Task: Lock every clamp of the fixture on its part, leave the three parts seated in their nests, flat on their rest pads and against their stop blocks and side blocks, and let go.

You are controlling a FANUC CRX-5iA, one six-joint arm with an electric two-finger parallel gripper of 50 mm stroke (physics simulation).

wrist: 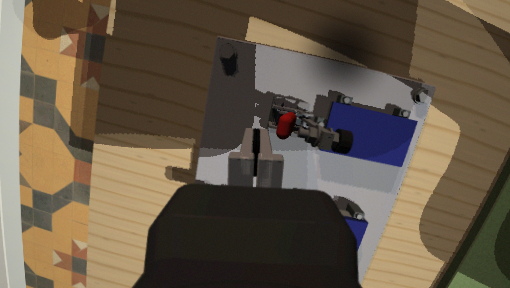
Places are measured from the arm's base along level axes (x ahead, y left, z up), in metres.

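Where they show: gripper, fingertip midpoint: (256,143).
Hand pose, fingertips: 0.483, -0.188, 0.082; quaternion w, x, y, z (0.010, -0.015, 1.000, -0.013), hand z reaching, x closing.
Things, the pixels of their top centre, and the offset from my fingertips, as dx, dy, dz. "*": a spot on its surface instead. Level surfaces: height alone.
- light grey fixture plate at a spot on its surface: (300,65) * -0.037, -0.064, -0.082
- toggle clamp at a spot on its surface: (312,135) * -0.036, -0.012, +0.015
- red handle at a spot on its surface: (286,125) * -0.020, -0.015, +0.003
- second blue part at its top centre: (332,233) -0.090, +0.106, -0.056
- Wooden table at its surface level: dz -0.097
My gripper (256,143) is shut and empty, its fingertips over the fixture plate, a little left of and below the red handle. The light grey fixture plate (300,65) lies on the wooden table. A blue part (375,132) lies in the upper nest, along two stop blocks (344,99) (403,112) at its upper edge. A toggle clamp (312,135) with a red handle (286,125) stands at its left, its black tip (342,141) over the part's lower left area. A second blue part (358,232) shows in part beside the gripper body. The third part does not show.
The dark gripper body hides the lower middle of the view. Bolts (229,52) (419,95) stand at the plate's upper corners. A green surface (492,220) is at the lower right. Wooden table (140,165) borders the plate, with patterned floor tiles (45,150) at the left.
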